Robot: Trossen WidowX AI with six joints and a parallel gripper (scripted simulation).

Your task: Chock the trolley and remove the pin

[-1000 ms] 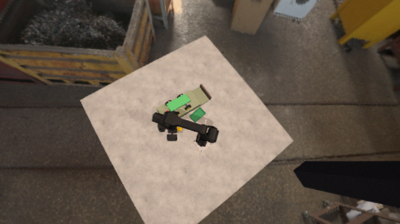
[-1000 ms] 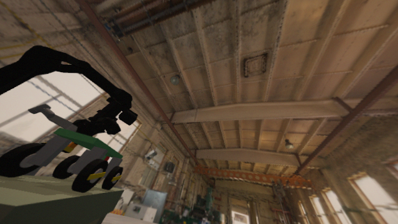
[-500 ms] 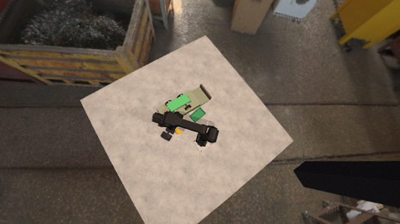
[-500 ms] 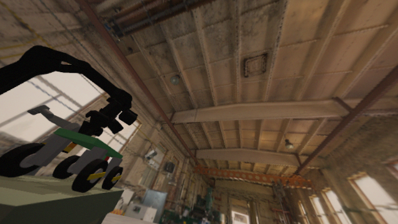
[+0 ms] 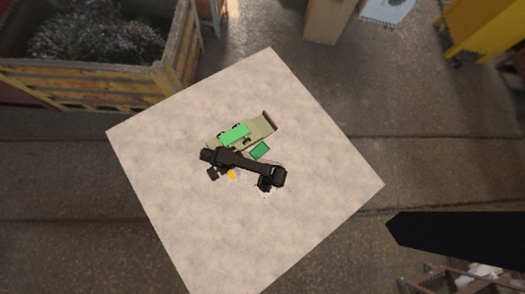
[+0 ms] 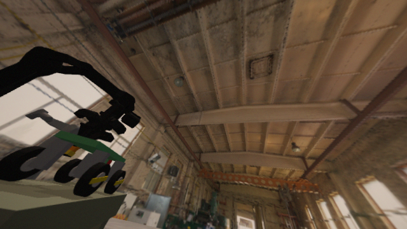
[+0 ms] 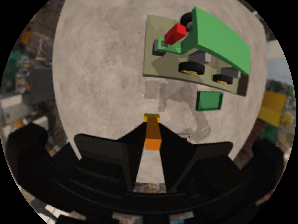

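My gripper tip is now 20 mm past the yellow chock and 10 mm above it. Also, from my gripper tip: ramp (160 mm ahead, 130 mm below, 120 mm to the right); trolley (160 mm ahead, 120 mm to the right, 60 mm below); red-headed stop pin (130 mm ahead, 40 mm below, 10 mm to the right).
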